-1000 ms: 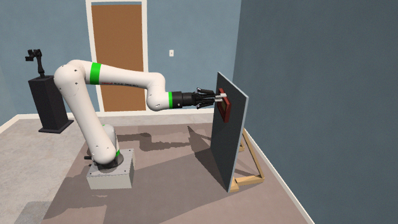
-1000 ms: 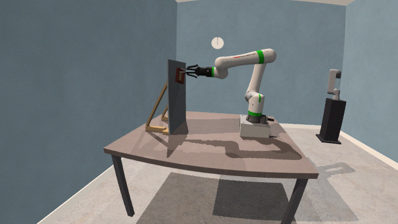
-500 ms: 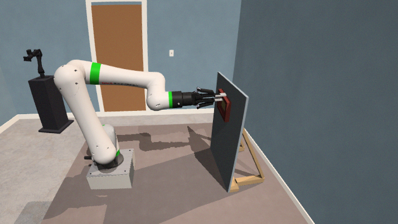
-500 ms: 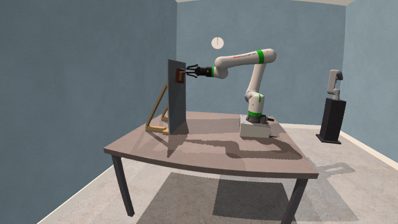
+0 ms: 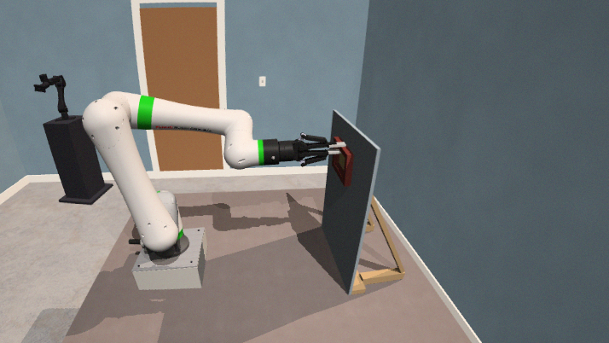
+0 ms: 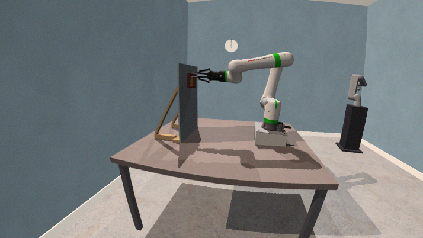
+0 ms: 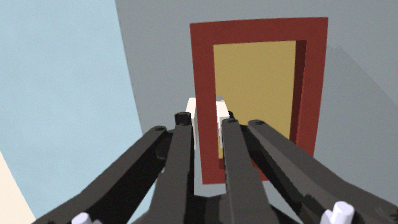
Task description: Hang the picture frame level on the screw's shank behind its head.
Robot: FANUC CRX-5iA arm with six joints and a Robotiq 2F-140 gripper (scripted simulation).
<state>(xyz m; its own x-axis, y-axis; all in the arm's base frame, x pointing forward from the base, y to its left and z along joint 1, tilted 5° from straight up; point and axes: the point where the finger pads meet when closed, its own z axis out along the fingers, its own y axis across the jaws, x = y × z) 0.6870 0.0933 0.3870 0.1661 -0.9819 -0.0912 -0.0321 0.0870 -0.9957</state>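
Right now the picture frame is 5 cm below my hand, 4 cm ahead of it and 1 cm to the left of it. Also, from my hand: grey board 23 cm below, 5 cm ahead, 1 cm to the left.
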